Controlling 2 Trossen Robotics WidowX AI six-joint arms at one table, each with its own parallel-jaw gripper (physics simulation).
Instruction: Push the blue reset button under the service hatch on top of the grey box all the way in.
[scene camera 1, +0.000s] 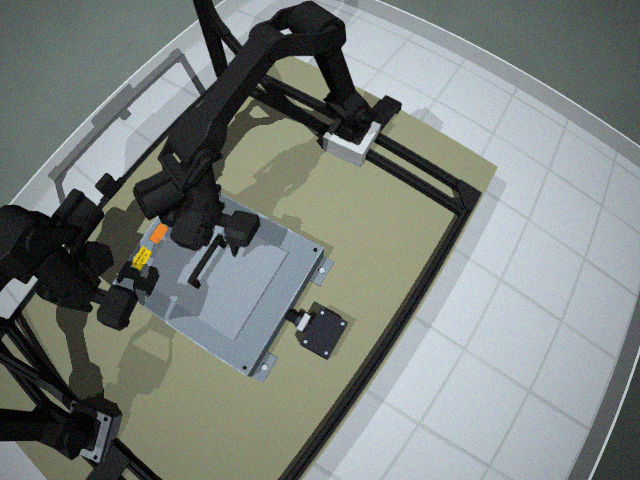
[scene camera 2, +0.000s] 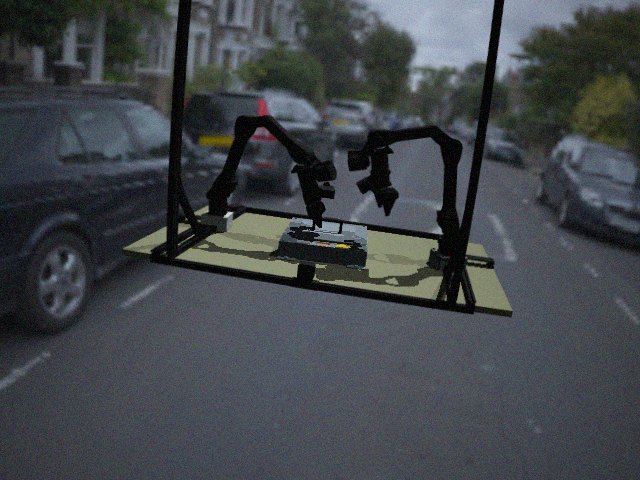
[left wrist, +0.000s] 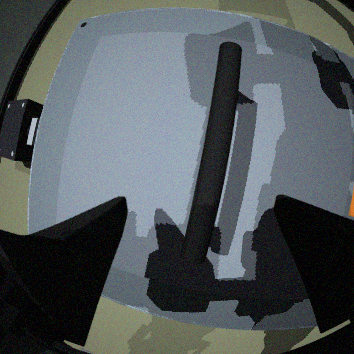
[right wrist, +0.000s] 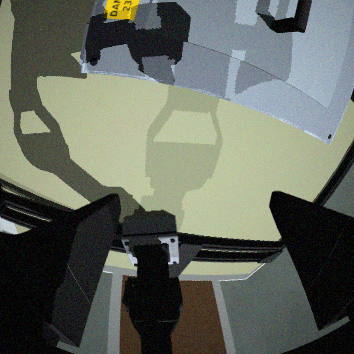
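Observation:
The grey box stands on the table. Its top has a flat panel with a black bar handle beside it. The blue reset button does not show in any view; I cannot tell whether the service hatch is open. My left gripper is open, pointing down low over the box top near one handle end; the handle passes between its fingers in the left wrist view. My right gripper is open and empty, higher up beside the box.
A yellow danger label and an orange patch mark one box edge. A dark block stands beside the opposite edge. Black frame rails border the table. Arm shadows darken part of the box.

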